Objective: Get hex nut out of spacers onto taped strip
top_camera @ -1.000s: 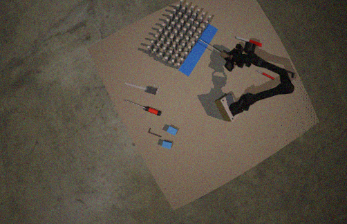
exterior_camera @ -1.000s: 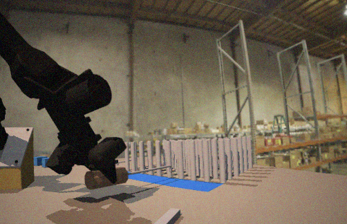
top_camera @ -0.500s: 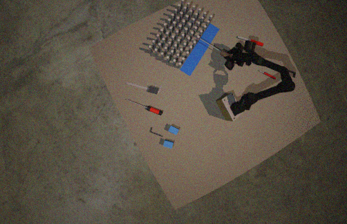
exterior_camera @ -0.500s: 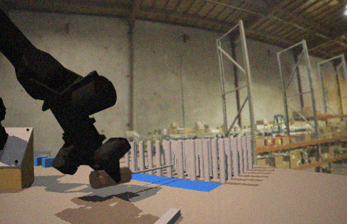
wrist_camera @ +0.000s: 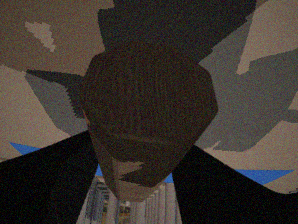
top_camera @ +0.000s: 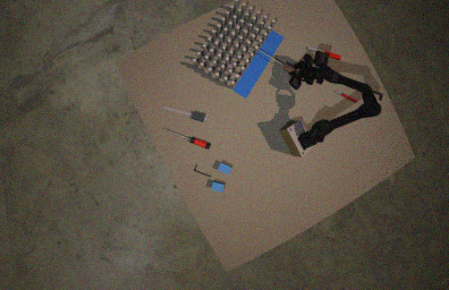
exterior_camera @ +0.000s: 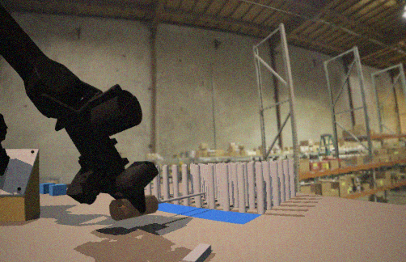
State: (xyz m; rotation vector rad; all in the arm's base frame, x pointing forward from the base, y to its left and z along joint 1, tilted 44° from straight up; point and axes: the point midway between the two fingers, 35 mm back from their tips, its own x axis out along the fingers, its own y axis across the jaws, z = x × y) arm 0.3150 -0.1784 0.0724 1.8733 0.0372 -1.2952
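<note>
The blue taped strip lies 120 mm ahead of my gripper tip, 110 mm to the left of it and 30 mm below it. From my gripper tip the other things lie so: wooden-handled tool 90 mm ahead, 50 mm to the left.
</note>
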